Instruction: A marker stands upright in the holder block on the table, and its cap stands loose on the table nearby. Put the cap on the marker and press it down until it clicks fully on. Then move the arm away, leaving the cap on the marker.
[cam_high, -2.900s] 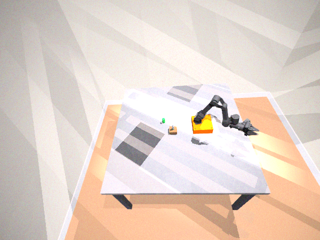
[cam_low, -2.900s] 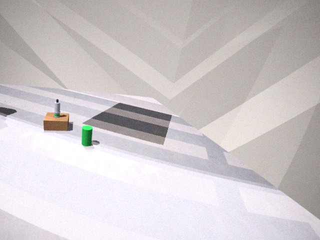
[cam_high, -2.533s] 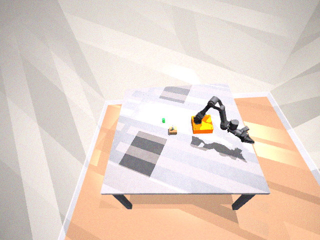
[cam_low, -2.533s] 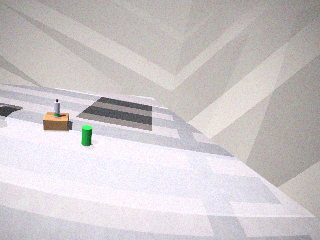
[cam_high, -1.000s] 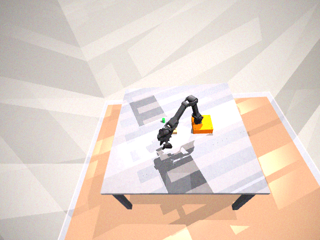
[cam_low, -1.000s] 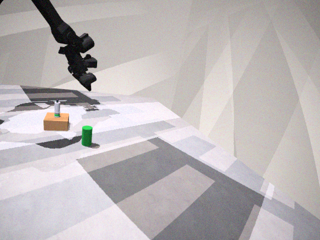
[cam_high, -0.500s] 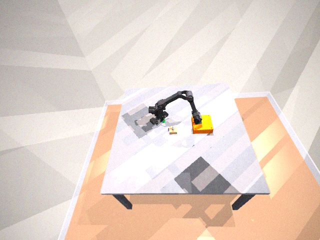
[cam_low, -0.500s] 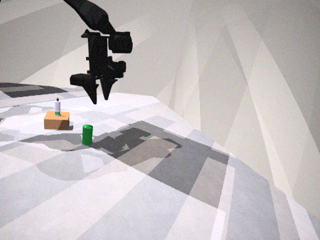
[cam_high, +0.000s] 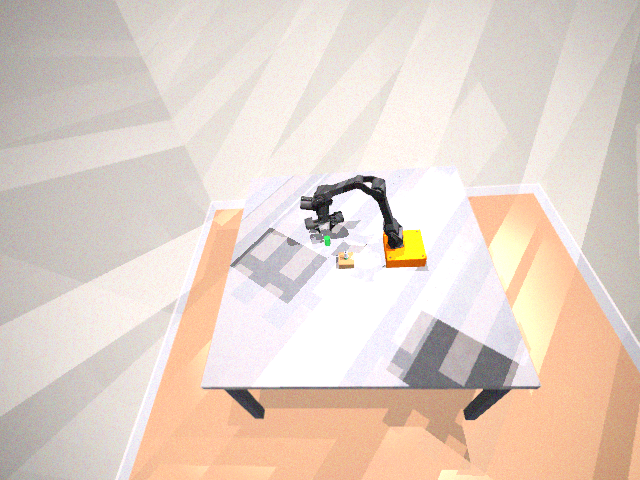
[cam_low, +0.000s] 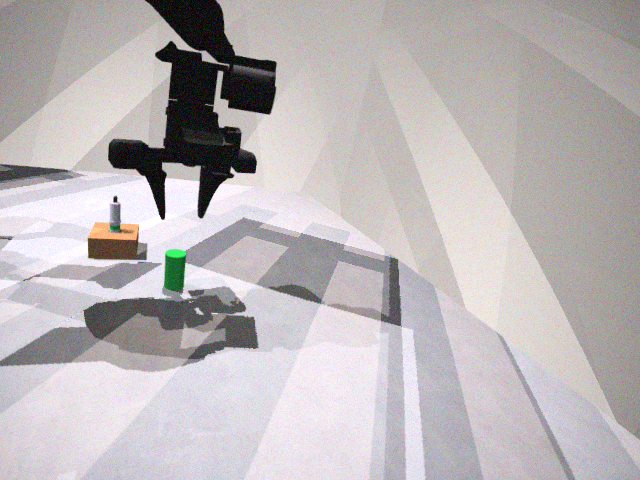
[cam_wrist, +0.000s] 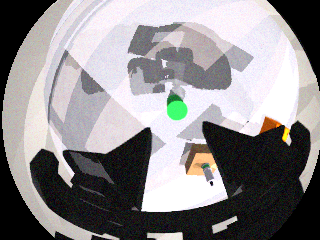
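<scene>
The green cap lies 8 cm below my gripper tip and 1 cm behind it. The rest, counted from my gripper tip: tan holder block 14 cm to the left, 9 cm below, 8 cm behind.
</scene>
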